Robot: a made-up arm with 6 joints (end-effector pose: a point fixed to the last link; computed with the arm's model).
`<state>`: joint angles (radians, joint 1 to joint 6).
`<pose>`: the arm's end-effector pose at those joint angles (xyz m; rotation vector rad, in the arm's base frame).
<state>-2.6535 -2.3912 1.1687 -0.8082 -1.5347 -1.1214</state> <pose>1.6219 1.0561 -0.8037 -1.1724 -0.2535 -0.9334</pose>
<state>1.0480 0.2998 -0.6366 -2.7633 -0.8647 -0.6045</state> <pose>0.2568 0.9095 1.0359 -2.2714 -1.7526 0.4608</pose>
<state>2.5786 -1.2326 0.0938 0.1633 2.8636 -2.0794</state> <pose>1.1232 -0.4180 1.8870 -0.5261 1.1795 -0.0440</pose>
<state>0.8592 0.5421 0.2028 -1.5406 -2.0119 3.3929</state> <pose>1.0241 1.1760 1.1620 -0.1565 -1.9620 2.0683</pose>
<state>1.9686 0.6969 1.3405 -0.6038 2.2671 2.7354</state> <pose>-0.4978 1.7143 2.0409 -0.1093 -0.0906 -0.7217</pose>
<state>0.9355 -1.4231 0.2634 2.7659 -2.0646 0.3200</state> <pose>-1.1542 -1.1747 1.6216 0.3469 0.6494 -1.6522</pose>
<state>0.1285 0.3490 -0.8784 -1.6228 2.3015 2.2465</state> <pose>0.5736 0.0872 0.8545 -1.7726 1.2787 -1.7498</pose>
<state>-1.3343 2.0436 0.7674 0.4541 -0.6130 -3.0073</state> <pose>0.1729 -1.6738 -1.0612 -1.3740 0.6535 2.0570</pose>
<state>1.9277 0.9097 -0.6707 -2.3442 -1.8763 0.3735</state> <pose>-0.4963 0.8326 0.4137 -0.6734 -2.7856 -0.6086</pose>
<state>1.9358 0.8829 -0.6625 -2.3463 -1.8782 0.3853</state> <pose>-0.5068 0.8373 0.4380 -0.6623 -2.7553 -0.6621</pose>
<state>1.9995 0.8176 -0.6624 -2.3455 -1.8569 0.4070</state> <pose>-0.5591 0.8037 0.5009 -0.5668 -2.7266 -0.7453</pose>
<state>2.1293 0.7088 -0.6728 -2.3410 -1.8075 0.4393</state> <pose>-0.6475 0.7086 0.6051 -0.3777 -2.6836 -0.8531</pose>
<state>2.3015 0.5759 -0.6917 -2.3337 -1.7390 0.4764</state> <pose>-0.7284 0.5546 0.7264 -0.1416 -2.6085 -0.9587</pose>
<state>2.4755 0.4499 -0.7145 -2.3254 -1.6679 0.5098</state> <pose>-0.7641 0.3833 0.8318 0.0777 -2.5125 -1.0355</pose>
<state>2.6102 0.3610 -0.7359 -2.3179 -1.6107 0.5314</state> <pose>-0.7598 0.2501 0.8981 0.2372 -2.4348 -1.0734</pose>
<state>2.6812 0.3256 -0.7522 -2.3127 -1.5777 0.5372</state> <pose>-0.7472 0.1825 0.9203 0.3264 -2.4097 -1.0781</pose>
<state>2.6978 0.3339 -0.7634 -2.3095 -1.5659 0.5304</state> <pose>-0.7433 0.1675 0.9107 0.3631 -2.4344 -1.0610</pose>
